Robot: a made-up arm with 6 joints.
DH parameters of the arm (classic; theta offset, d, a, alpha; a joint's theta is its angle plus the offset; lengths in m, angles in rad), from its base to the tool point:
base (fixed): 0.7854 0 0.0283 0
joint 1: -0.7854 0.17 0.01 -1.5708
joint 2: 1.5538 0 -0.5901 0
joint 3: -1.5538 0.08 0 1.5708
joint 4: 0 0.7 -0.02 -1.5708
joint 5: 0 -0.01 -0.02 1.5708
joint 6: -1.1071 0 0.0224 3.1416
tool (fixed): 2.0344 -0.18 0 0
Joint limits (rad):
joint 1: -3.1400..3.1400
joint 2: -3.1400..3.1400
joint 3: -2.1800..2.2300
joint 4: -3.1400..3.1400
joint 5: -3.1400..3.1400
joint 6: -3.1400..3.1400
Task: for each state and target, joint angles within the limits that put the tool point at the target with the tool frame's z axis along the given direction. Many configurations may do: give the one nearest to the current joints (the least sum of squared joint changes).
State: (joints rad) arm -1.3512 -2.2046 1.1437 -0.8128 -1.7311 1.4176
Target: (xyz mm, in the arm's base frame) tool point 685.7 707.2 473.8 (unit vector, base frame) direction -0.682 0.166 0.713
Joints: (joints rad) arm -2.1135 -1.8634 1.3744 -0.9102 -2.1299 1.4368
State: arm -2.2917 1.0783 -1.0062 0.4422 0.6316 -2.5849
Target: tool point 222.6 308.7 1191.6 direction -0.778 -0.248 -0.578
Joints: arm -1.6662 0.6160 -1.5365 1.2307 0.9208 -2.5577
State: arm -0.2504 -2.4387 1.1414 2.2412 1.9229 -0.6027
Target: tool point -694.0 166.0 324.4 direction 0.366 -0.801 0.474
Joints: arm 0.1263 -2.3846 1.9761 2.0426 1.9079 -0.5715
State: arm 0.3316 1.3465 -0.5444 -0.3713 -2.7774 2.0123
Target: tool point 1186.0 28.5 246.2 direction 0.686 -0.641 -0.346
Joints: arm -0.1576 1.6826 -0.2062 -0.8990 -2.4062 1.9808
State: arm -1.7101 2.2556 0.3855 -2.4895 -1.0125 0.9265
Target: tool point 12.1 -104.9 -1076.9 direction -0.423 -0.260 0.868
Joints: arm -2.5260 2.4127 1.0599 -2.9718 -0.1904 1.1605
